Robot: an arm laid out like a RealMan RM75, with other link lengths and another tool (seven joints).
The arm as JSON. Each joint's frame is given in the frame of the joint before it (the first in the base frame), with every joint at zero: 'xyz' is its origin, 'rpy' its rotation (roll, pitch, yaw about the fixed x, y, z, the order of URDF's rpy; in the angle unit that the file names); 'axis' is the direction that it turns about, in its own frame. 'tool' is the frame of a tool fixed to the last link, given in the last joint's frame.
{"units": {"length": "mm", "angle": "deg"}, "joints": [
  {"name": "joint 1", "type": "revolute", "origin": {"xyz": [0.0, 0.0, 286.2], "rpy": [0.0, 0.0, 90.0]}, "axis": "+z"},
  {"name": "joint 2", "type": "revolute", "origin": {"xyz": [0.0, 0.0, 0.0], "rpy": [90.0, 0.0, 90.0]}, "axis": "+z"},
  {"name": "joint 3", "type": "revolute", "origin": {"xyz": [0.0, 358.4, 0.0], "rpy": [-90.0, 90.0, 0.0]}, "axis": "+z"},
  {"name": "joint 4", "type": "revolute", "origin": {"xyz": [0.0, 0.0, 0.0], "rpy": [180.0, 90.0, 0.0]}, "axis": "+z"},
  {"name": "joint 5", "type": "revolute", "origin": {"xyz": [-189.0, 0.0, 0.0], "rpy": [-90.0, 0.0, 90.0]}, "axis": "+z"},
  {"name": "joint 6", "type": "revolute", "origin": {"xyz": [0.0, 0.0, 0.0], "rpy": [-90.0, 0.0, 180.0]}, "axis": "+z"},
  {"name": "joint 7", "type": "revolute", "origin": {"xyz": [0.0, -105.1, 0.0], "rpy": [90.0, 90.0, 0.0]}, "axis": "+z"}
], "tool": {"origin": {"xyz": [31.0, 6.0, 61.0], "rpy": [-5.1, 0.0, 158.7]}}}
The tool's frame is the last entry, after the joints.
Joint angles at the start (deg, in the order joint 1, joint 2, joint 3, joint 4, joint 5, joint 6, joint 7):
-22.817 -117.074 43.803 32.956 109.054 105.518 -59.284
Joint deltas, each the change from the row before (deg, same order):
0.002 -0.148 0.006 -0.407 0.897 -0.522 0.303
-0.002 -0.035 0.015 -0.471 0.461 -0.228 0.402
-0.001 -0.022 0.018 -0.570 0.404 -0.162 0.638
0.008 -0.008 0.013 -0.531 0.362 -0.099 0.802
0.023 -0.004 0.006 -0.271 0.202 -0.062 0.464
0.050 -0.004 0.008 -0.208 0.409 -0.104 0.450
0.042 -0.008 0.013 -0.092 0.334 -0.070 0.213
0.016 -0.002 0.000 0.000 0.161 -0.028 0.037
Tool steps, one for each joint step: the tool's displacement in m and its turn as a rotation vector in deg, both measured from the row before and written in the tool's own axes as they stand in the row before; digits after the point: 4 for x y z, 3 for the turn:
-0.0003 0.0039 0.0021 -0.731 -0.115 -0.372
0.0002 0.0025 0.0012 -0.329 0.042 -0.152
0.0005 0.0024 0.0012 -0.245 0.111 0.022
0.0007 0.0021 0.0010 -0.208 0.123 0.233
0.0004 0.0012 0.0004 -0.120 0.043 0.153
0.0004 0.0019 0.0004 -0.341 0.017 0.120
0.0003 0.0014 0.0003 -0.301 0.021 0.012
0.0001 0.0006 0.0001 -0.154 0.001 -0.016

